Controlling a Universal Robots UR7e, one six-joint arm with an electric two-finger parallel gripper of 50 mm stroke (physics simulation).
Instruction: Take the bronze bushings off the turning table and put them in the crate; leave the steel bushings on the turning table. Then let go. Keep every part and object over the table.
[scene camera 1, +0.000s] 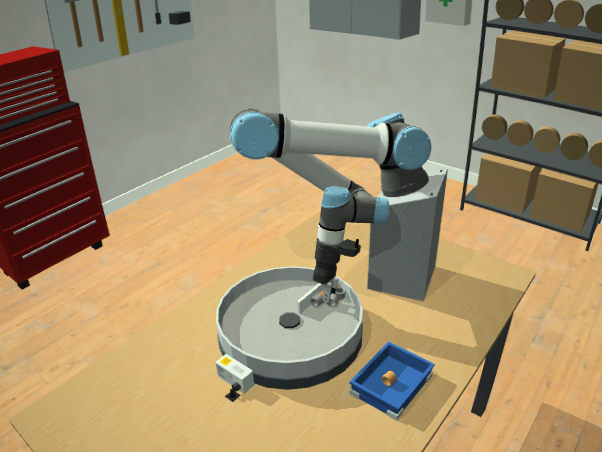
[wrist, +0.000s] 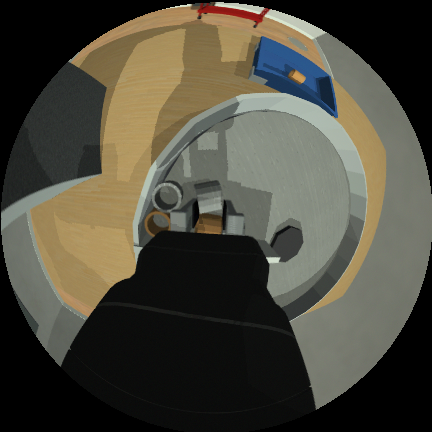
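Seen in the pictures: gripper, fingertip midpoint: (scene camera 1: 328, 298) (wrist: 210, 208); arm's base at its link origin: (scene camera 1: 405, 186).
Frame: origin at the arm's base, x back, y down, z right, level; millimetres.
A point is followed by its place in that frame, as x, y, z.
My gripper (scene camera 1: 328, 295) {-333, 265, 36} (wrist: 210, 208) {-333, 265, 36} is low over the turning table (scene camera 1: 260, 345) {-594, 285, 61} (wrist: 310, 150) {-460, 285, -84}, shut on a bronze bushing (wrist: 210, 224) {-335, 256, 50} that lies between its finger pads. A steel bushing (wrist: 209, 196) {-327, 253, 21} lies right beside the fingers on the crate side, close to the held bushing. An upright steel bushing (scene camera 1: 340, 292) {-273, 277, 38} (wrist: 167, 196) stands near the rim. Another bronze bushing (wrist: 158, 223) stands beside it, next to the outer finger. A further steel bushing (scene camera 1: 316, 301) {-356, 275, 64} lies by the divider in the scene view. The blue crate (scene camera 1: 367, 365) {-458, 288, -207} (wrist: 280, 55) {-400, 329, -337} holds one bronze bushing (scene camera 1: 389, 378) {-446, 303, -272} (wrist: 297, 76) {-432, 306, -254}.
A light divider wall (scene camera 1: 308, 299) {-383, 256, 72} (wrist: 273, 259) {-417, 238, 74} stands on the turning table close to the fingers. The table's raised rim surrounds the bushings. A dark hub (scene camera 1: 289, 320) {-472, 277, 67} (wrist: 287, 243) {-464, 277, 67} is at its centre. A white sensor box (scene camera 1: 235, 374) {-716, 280, 28} stands by the front rim. The robot's grey pedestal (scene camera 1: 402, 245) {-106, 140, -69} is behind.
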